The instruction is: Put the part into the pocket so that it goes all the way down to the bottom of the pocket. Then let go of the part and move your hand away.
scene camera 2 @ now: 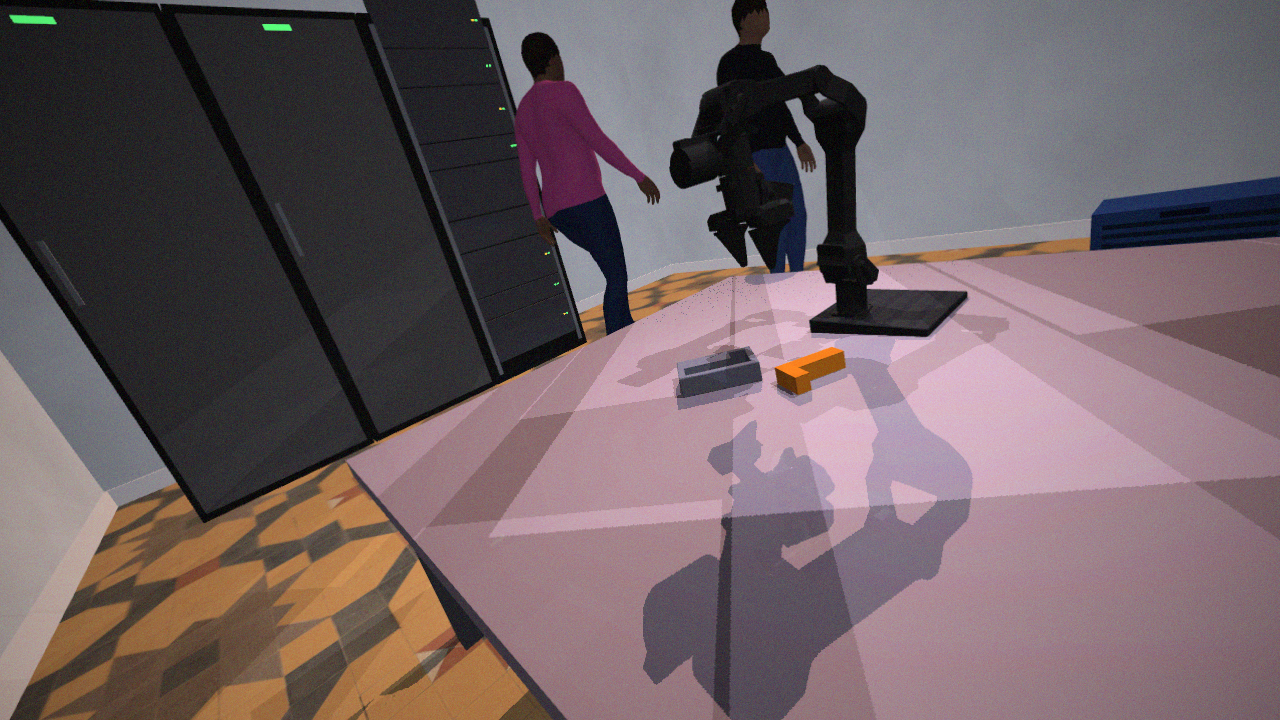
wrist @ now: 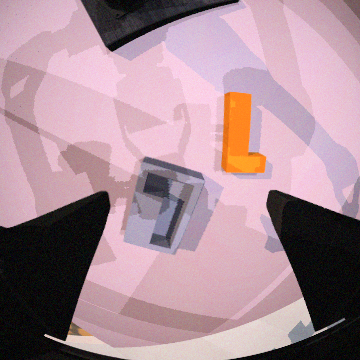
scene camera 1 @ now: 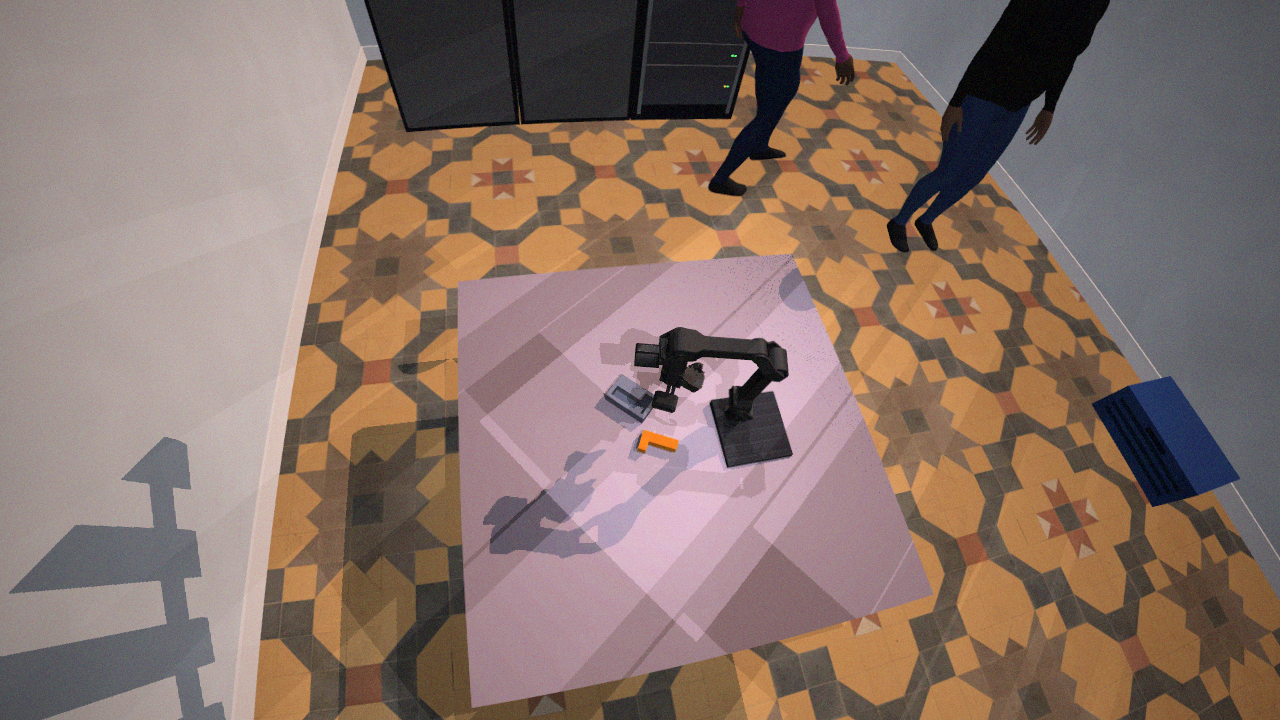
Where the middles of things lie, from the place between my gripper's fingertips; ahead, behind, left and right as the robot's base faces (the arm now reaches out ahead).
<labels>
My hand is 17 cm above the orange L-shaped part point(scene camera 2: 796, 375), 7 cm to the right of it and 4 cm short of it. The rest, counted from my hand: grey pocket block point(scene camera 2: 740, 366): 17 cm below, 8 cm to the right, 6 cm ahead.
</labels>
